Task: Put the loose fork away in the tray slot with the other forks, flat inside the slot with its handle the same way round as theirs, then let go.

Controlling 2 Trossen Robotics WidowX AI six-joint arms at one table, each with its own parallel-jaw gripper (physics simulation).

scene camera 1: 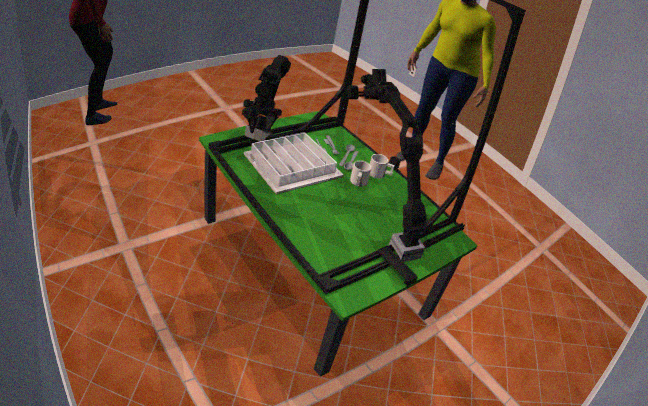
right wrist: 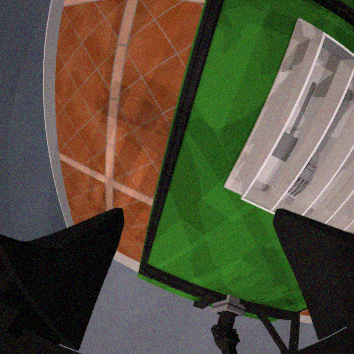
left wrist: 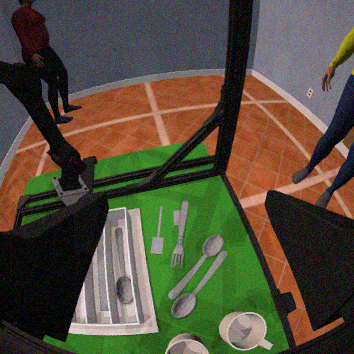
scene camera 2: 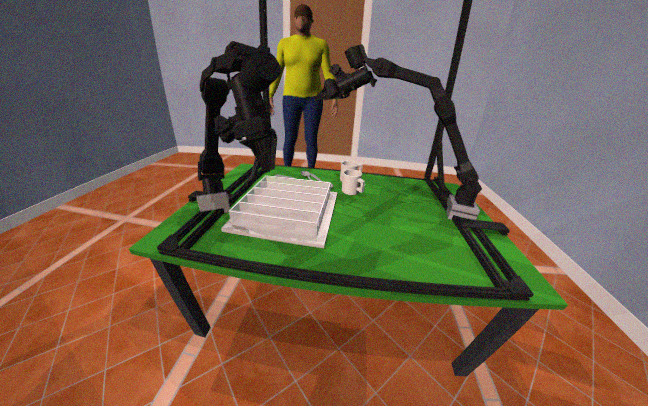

Labels:
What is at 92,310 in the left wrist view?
A white cutlery tray.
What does my left gripper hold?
Nothing.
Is my left gripper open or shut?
Open.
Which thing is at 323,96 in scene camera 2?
My left gripper.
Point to a white cutlery tray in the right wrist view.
At 265,185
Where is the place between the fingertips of my right gripper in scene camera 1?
259,132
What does my right gripper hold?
Nothing.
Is my right gripper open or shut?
Open.

